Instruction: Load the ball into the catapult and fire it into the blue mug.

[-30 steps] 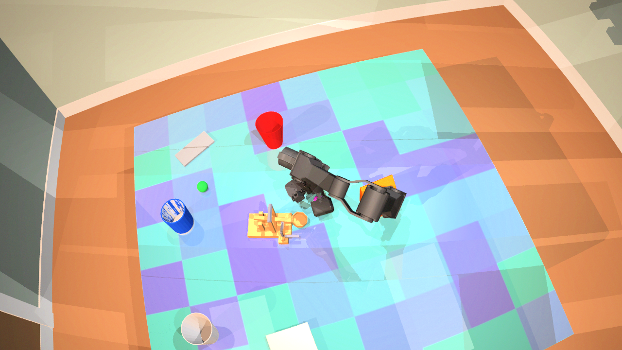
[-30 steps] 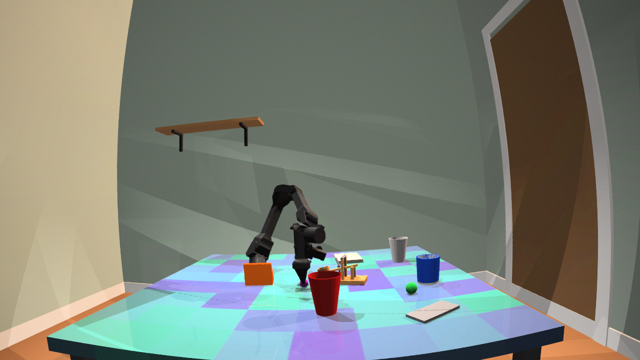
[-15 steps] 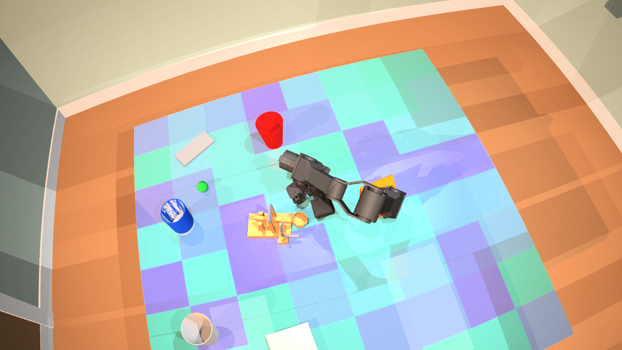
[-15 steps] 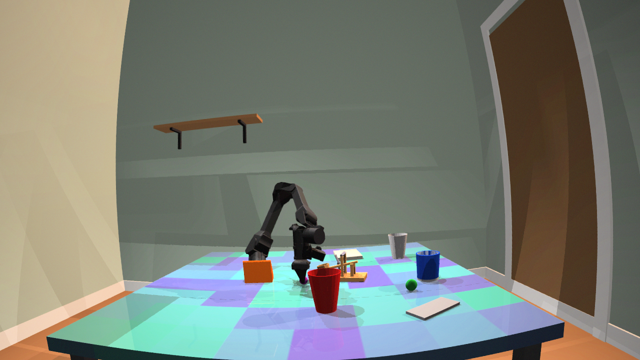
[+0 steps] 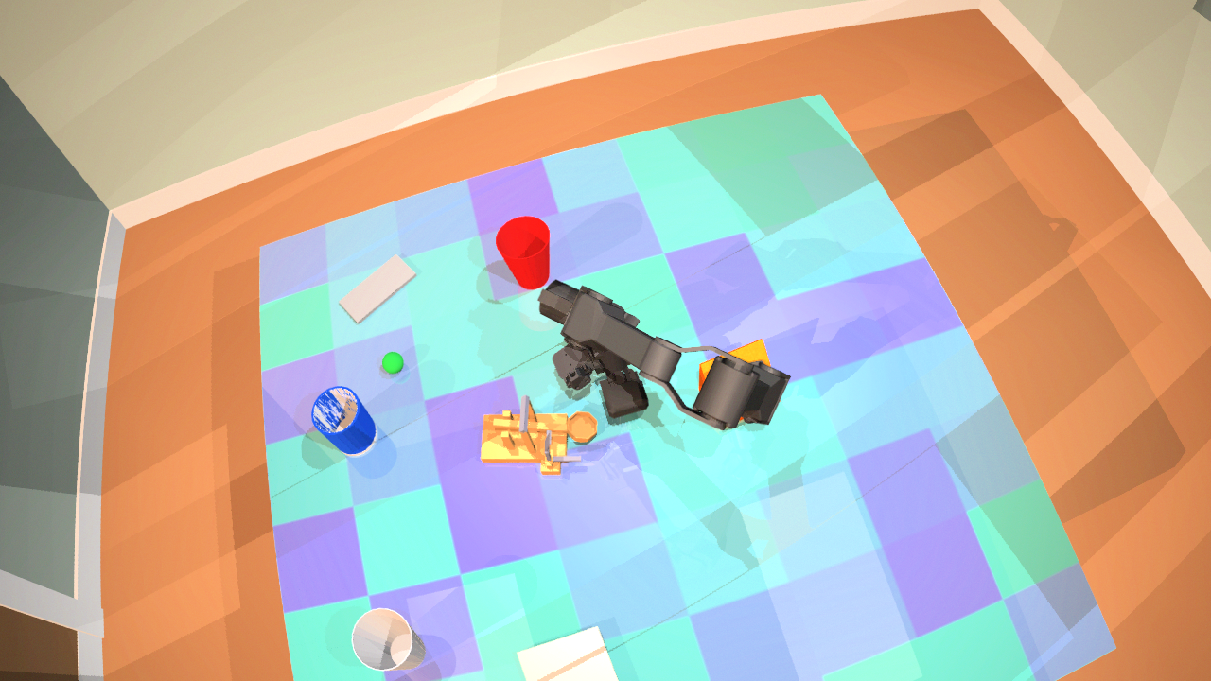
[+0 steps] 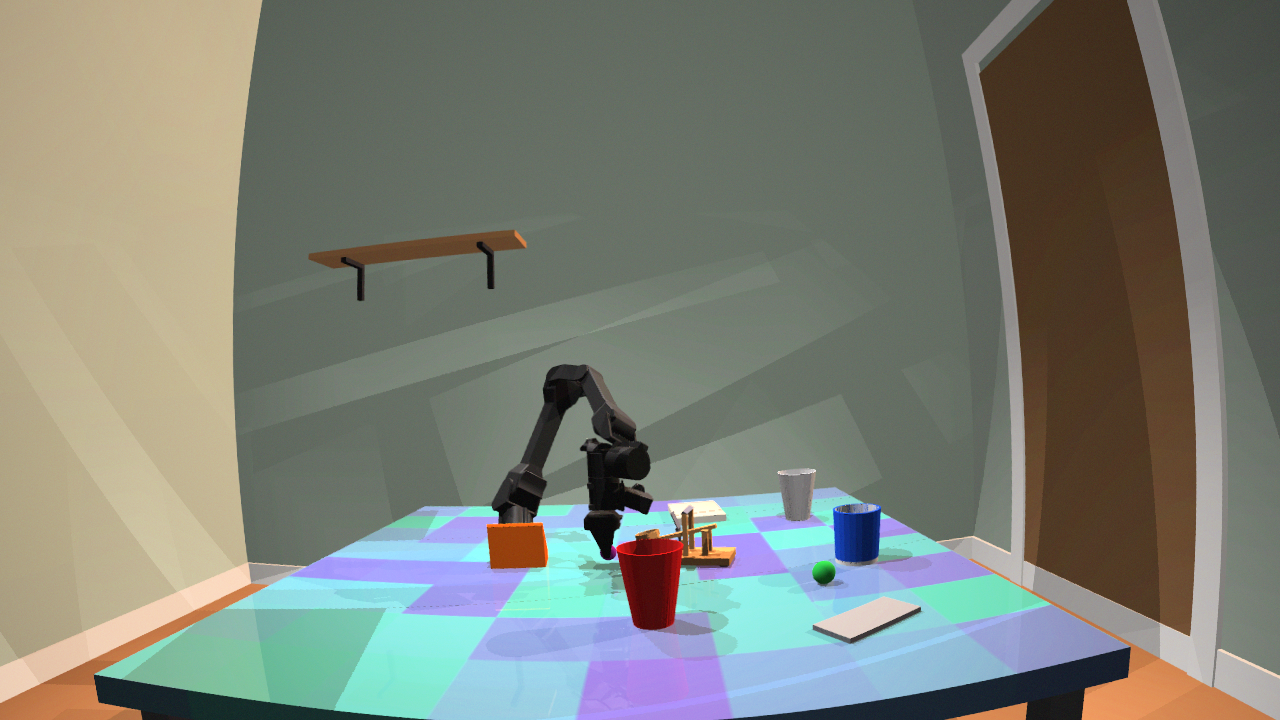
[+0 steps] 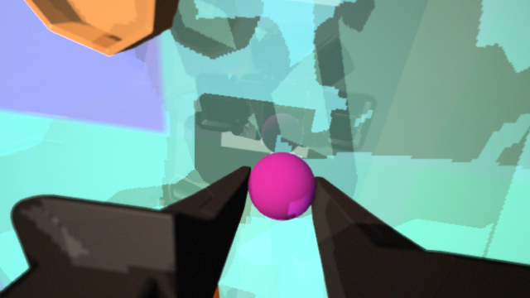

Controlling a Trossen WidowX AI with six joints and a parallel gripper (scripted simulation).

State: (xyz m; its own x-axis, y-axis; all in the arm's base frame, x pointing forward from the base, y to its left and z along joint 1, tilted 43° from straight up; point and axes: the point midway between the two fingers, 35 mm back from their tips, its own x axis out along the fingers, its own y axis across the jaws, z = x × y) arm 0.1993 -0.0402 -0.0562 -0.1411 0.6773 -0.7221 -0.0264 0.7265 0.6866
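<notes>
Now: the catapult 130 mm ahead of my gripper tip, 70 mm to the left of it and 20 mm above it. The rest, counted from my gripper tip: magenta ball: 10 mm above; then green ball: 380 mm ahead, 160 mm to the right, 10 mm below; then red cup: 90 mm ahead, 280 mm to the right.
</notes>
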